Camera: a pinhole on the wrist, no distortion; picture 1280 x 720 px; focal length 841.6 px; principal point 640.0 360.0 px. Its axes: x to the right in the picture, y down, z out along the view. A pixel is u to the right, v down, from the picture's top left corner.
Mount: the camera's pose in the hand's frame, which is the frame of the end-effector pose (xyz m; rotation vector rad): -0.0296 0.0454 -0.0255 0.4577 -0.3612 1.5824
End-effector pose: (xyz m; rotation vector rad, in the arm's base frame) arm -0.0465 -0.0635 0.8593 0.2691 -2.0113 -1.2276
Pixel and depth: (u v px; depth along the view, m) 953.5 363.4 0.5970
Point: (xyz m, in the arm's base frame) -0.4762 0.3123 0.6584
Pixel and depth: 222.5 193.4 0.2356
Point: -0.1876 -0.0909 0.7061
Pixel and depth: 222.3 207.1 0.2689
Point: -0.2113 -0.0956 0.6778
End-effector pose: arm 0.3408 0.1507 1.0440 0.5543 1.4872 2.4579
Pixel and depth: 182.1 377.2 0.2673
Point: 0.4055 0.3537 0.9093
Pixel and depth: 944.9 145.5 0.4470
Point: 0.4256 0.5557 1.2252
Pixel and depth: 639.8 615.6 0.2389
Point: 0.4952 0.3038 1.0355
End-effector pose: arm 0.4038 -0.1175 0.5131 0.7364 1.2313 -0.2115
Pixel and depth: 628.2 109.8 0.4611
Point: 0.6422 -0.4433 0.3658
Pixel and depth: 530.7 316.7 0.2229
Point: 0.4755 -0.2786 0.5004
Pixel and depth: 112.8 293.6 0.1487
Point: 0.3897 -0.2347 0.4821
